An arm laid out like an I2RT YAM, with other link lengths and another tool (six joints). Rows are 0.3 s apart.
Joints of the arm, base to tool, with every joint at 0 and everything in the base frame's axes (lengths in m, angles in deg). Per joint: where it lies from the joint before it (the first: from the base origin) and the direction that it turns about. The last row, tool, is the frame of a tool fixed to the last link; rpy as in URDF.
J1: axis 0 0 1 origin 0 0 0.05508
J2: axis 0 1 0 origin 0.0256 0.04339 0.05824
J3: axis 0 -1 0 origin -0.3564 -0.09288 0
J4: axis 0 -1 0 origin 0.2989 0.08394 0.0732
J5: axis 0 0 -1 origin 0.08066 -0.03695 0.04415
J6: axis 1 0 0 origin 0.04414 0 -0.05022
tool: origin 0.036 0.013 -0.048 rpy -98.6 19.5 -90
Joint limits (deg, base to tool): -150..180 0..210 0..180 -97..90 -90..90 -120..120
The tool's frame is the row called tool.
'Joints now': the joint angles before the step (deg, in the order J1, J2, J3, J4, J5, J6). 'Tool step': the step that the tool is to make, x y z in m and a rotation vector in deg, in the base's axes. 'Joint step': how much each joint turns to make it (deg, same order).
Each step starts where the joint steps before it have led.
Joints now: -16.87, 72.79, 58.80, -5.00, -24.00, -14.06
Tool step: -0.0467, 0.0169, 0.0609, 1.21, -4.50, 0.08
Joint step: -0.09, -8.53, 4.31, -7.83, -0.86, 2.54
